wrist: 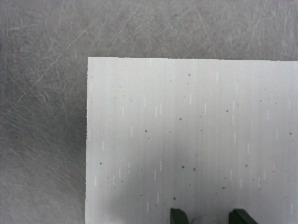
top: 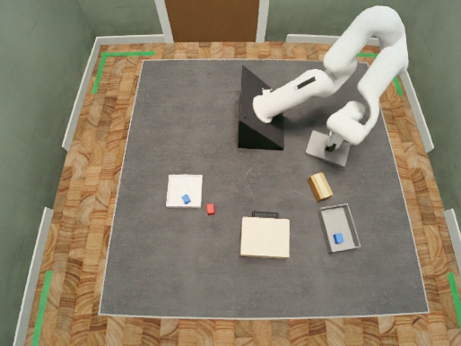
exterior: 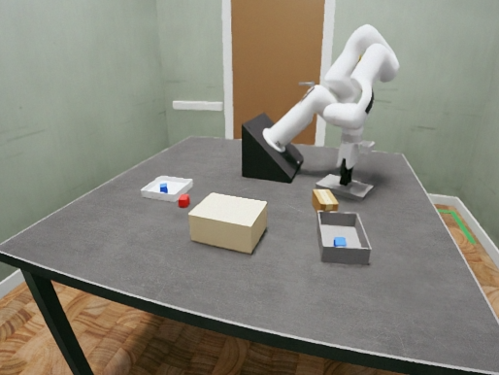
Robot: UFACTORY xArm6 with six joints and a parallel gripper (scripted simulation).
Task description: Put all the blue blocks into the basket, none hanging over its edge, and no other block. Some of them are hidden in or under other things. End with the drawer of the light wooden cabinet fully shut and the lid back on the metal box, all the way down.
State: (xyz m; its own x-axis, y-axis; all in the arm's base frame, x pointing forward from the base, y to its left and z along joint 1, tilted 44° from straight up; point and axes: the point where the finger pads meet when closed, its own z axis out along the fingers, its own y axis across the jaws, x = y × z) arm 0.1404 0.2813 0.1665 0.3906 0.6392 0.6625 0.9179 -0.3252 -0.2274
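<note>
Now: hand 30 mm above the flat lid. Round my hand: grey metal box 380 mm ahead, 20 mm to the right, 20 mm below; light wooden cabinet 410 mm ahead, 330 mm to the right; brown cardboard box 200 mm ahead, 70 mm to the right, 10 mm below.
</note>
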